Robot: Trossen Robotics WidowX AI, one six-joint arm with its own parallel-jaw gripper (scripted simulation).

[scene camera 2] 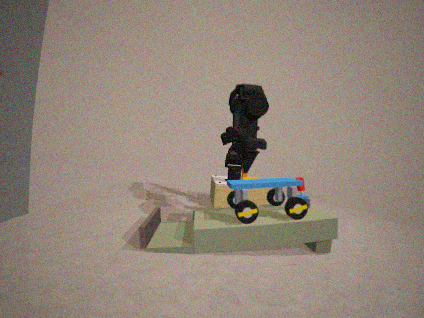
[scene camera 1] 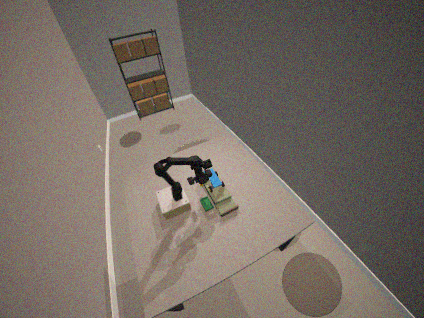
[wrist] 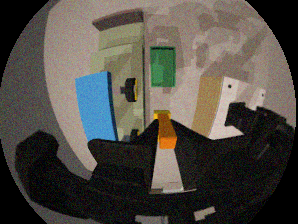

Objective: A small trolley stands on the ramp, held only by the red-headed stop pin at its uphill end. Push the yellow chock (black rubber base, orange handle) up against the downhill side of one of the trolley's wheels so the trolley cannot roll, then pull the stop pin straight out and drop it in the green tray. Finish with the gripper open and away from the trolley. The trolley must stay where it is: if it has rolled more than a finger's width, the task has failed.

Observation:
My gripper (scene camera 2: 244, 172) carries a yellow chock. Also in view: a trolley (scene camera 2: 295, 207) and a green tray (wrist: 162, 59).
The trolley also shows in the wrist view (wrist: 94, 92). My gripper shows as well in the wrist view (wrist: 163, 122).

